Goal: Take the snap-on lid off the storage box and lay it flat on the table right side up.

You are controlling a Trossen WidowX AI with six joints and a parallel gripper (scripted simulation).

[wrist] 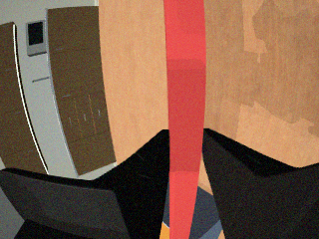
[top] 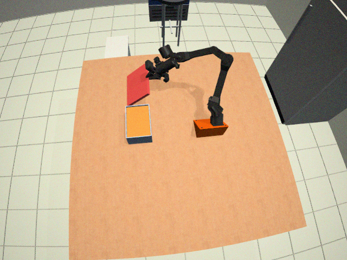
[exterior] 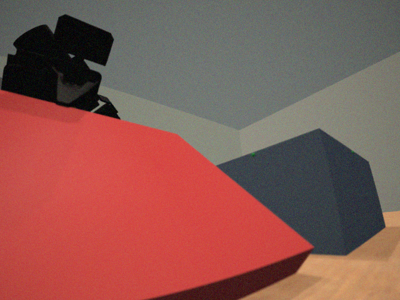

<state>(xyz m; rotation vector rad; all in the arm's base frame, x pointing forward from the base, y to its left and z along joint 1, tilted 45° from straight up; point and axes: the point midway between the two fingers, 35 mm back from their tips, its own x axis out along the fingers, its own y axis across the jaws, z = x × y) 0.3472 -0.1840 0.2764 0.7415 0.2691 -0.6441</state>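
My gripper tip is 70 mm short of the red lid and 50 mm above it. From my gripper tip the other things lie so: blue storage box: 270 mm to the left, 70 mm below, 60 mm ahead.
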